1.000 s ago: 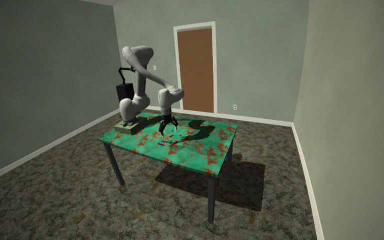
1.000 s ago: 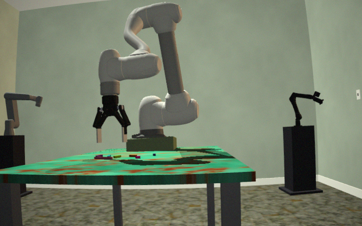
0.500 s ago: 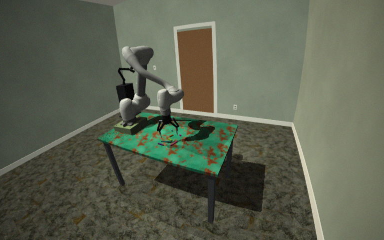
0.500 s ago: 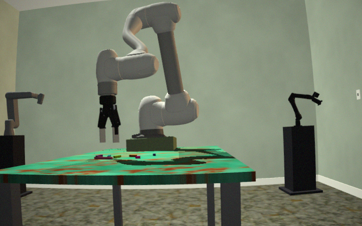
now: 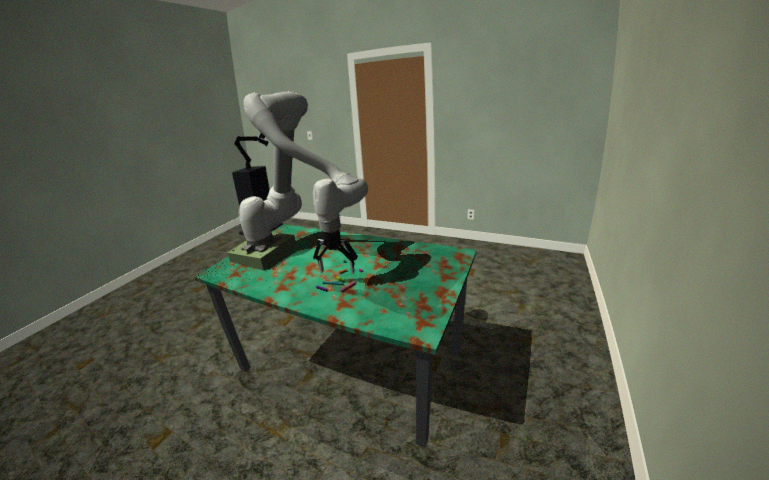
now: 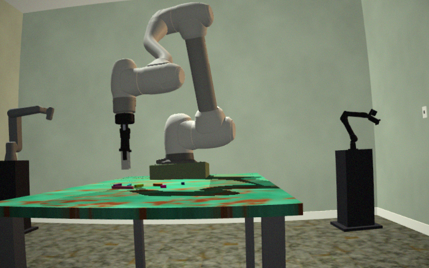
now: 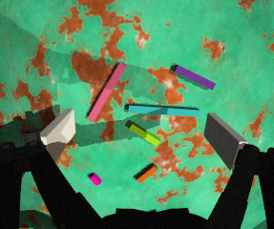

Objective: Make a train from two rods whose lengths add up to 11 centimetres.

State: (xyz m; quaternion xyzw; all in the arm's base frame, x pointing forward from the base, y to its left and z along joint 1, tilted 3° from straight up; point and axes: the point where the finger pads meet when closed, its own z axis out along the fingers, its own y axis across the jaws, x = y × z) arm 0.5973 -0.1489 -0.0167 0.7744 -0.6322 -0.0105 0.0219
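The small blue rod is 80 mm behind my hand, 210 mm to the left of it and 70 mm below it. From my hand the other things lie so: turquoise rod (40 mm behind, 70 mm below); then lime rod (20 mm behind, 40 mm to the left, 70 mm below); then pink rod (50 mm ahead, 70 mm below).
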